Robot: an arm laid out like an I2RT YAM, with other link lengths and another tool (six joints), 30 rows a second.
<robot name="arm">
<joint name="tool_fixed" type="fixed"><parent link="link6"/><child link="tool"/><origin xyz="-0.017 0.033 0.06" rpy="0 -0.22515 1.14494"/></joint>
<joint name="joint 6" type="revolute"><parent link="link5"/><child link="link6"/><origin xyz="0.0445 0 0.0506" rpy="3.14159 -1.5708 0"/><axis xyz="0 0 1"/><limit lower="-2.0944" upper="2.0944"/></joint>
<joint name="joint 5" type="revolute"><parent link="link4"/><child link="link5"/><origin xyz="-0.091 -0.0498 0.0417" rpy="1.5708 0 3.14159"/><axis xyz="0 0 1"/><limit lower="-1.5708" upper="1.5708"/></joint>
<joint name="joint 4" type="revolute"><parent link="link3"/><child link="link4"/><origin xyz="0.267 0.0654 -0.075" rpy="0 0 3.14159"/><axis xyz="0 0 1"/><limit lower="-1.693" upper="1.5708"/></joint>
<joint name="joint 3" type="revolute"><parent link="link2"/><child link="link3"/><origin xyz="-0.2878 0 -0.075" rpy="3.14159 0 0"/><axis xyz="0 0 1"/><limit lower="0" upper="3.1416"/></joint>
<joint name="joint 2" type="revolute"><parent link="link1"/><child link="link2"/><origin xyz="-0.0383 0.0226 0.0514" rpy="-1.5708 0 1.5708"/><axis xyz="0 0 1"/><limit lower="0" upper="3.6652"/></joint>
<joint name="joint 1" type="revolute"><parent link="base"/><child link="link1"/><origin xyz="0 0 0.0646" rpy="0 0 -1.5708"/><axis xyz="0 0 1"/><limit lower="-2.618" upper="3.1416"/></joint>
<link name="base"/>
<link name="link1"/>
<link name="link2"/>
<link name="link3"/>
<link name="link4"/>
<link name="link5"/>
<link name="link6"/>
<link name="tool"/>
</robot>
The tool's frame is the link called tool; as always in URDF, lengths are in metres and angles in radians.
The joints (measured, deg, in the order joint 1, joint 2, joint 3, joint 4, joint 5, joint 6), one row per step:
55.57 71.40 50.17 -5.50 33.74 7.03
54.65 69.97 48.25 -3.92 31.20 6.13
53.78 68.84 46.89 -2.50 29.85 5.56
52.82 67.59 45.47 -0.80 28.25 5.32
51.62 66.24 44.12 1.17 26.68 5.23
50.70 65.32 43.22 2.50 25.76 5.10
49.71 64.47 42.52 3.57 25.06 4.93
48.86 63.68 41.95 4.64 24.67 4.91
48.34 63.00 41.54 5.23 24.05 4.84
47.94 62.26 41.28 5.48 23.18 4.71
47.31 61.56 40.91 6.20 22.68 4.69
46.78 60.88 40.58 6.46 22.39 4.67
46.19 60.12 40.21 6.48 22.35 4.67
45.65 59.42 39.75 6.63 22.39 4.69
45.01 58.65 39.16 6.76 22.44 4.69
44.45 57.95 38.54 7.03 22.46 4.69
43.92 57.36 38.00 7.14 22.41 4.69
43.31 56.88 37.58 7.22 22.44 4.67
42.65 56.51 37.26 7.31 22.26 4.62
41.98 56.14 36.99 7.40 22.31 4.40
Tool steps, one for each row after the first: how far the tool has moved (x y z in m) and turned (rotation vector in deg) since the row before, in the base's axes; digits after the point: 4 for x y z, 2 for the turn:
-0.0019 -0.0050 -0.0023 0.75 0.01 1.69
0.0002 -0.0051 0.0002 0.80 -0.42 0.56
0.0001 -0.0053 0.0015 1.40 -0.48 0.59
0.0012 -0.0064 0.0036 1.84 -0.78 0.29
0.0013 -0.0050 0.0026 1.14 -0.65 -0.02
0.0019 -0.0054 0.0029 0.93 -0.67 -0.28
0.0018 -0.0050 0.0037 1.04 -0.76 -0.47
0.0000 -0.0031 0.0026 0.70 -0.46 0.09
-0.0010 -0.0024 0.0030 0.59 -0.36 0.47
0.0006 -0.0038 0.0035 0.85 -0.62 -0.14
0.0003 -0.0037 0.0021 0.48 -0.37 -0.24
0.0005 -0.0047 0.0014 0.30 -0.28 -0.55
0.0004 -0.0044 0.0007 0.29 -0.27 -0.58
0.0005 -0.0051 -0.0001 0.21 -0.23 -0.69
0.0003 -0.0045 -0.0002 0.24 -0.25 -0.58
0.0003 -0.0040 -0.0008 0.12 -0.11 -0.48
0.0010 -0.0041 -0.0005 0.07 -0.11 -0.64
0.0012 -0.0037 -0.0003 0.08 -0.09 -0.47
0.0015 -0.0040 0.0000 -0.08 -0.22 -0.68

